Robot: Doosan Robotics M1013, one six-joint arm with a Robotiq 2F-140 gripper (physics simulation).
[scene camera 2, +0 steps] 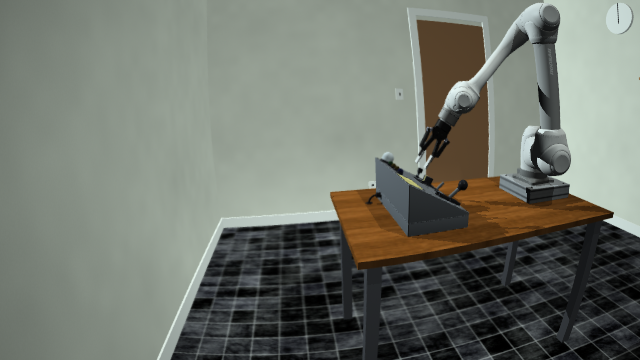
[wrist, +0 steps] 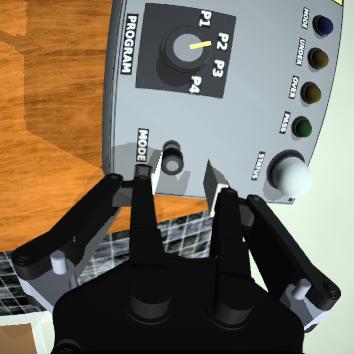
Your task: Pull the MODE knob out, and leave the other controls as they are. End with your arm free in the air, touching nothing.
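Observation:
The black MODE knob (wrist: 172, 160) (scene camera 2: 420, 172) stands on the sloped face of the grey control box (wrist: 240, 130) (scene camera 2: 392, 197), beside its MODE label (wrist: 142, 145). My gripper (wrist: 182, 166) (scene camera 2: 423, 164) is partly open, with nothing held. Its light finger pads point at the panel near the knob. In the wrist view the knob shows just past the left pad, much nearer to it than to the right pad. Whether that pad touches the knob I cannot tell.
The PROGRAM dial (wrist: 186, 47) points at P2. Blue, amber and green lamps and the white STATUS dome (wrist: 292, 175) (scene camera 2: 387, 157) line the box's high side. A black ball-topped lever (scene camera 2: 462, 185) rises at its low side. The box stands on the wooden table (scene camera 2: 500, 220).

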